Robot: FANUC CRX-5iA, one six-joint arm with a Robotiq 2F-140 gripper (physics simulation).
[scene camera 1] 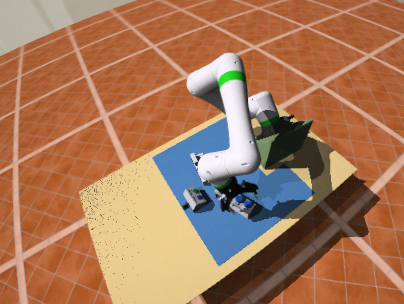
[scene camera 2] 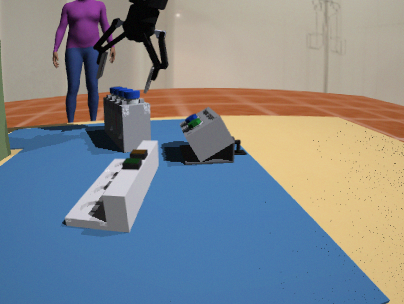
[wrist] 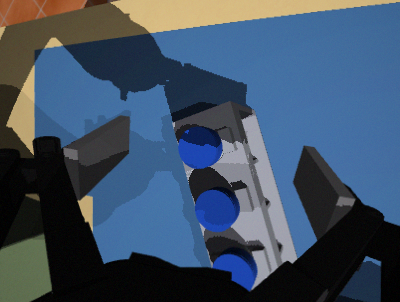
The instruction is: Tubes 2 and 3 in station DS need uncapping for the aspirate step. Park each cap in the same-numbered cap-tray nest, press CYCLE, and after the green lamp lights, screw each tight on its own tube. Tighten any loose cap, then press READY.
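Frame: origin at the arm's base, x ahead, y left, z up, level; metres.
Seen in the pictures: gripper, fingertip midpoint: (scene camera 1: pixel 245 205) (scene camera 2: pixel 121 83) (wrist: pixel 211 149); arm's base at its link origin: (scene camera 1: pixel 273 131).
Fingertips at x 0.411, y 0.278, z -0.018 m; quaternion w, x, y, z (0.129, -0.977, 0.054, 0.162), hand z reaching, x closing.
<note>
Pixels of each thing's top centre, then the offset from my fingertips to it. "spot": a spot on its surface instead.
- grey rack at its top centre: (wrist: pixel 230 235) (scene camera 2: pixel 123 96) (scene camera 1: pixel 234 196) dx +0.014, dy -0.073, dz -0.026 m
- end cap at its top centre: (wrist: pixel 196 147) dx -0.016, dy -0.001, dz -0.008 m
- second cap at its top centre: (wrist: pixel 214 210) dx +0.004, dy -0.049, dz -0.008 m
- third cap at its top centre: (wrist: pixel 232 275) dx +0.025, dy -0.097, dz -0.008 m
- white tray at its top centre: (scene camera 2: pixel 116 155) (scene camera 1: pixel 202 164) dx +0.049, dy -0.371, dz -0.075 m
- green button at a spot on its surface: (scene camera 2: pixel 132 163) spot: dx +0.076, dy -0.405, dz -0.076 m
- amber button at a spot on its surface: (scene camera 2: pixel 139 153) spot: dx +0.081, dy -0.362, dz -0.076 m
- tilted grey block at its top centre: (scene camera 2: pixel 205 111) (scene camera 1: pixel 193 194) dx +0.191, dy -0.206, dz -0.045 m
A grey rack (scene camera 1: pixel 246 213) (scene camera 2: pixel 136 127) (wrist: pixel 260 145) stands upright on the blue mat with a row of blue caps. In the wrist view an end cap (wrist: pixel 201 147), a second cap (wrist: pixel 217 209) and a third cap (wrist: pixel 235 270) show; the third is partly hidden by the gripper body. My gripper (scene camera 1: pixel 239 198) (scene camera 2: pixel 124 82) (wrist: pixel 211 149) is open and empty above the rack, its fingers on either side of the cap row. A white tray (scene camera 2: pixel 116 212) with round nests carries a green button (scene camera 2: pixel 132 163) and an amber button (scene camera 2: pixel 139 153). Tube numbers are not readable.
A tilted grey block (scene camera 1: pixel 196 201) (scene camera 2: pixel 207 135) with a blue and a green cap sits on a dark base beside the rack. A green angled panel (scene camera 1: pixel 287 145) stands near the arm's base. A person (scene camera 2: pixel 82 30) stands behind the table.
</note>
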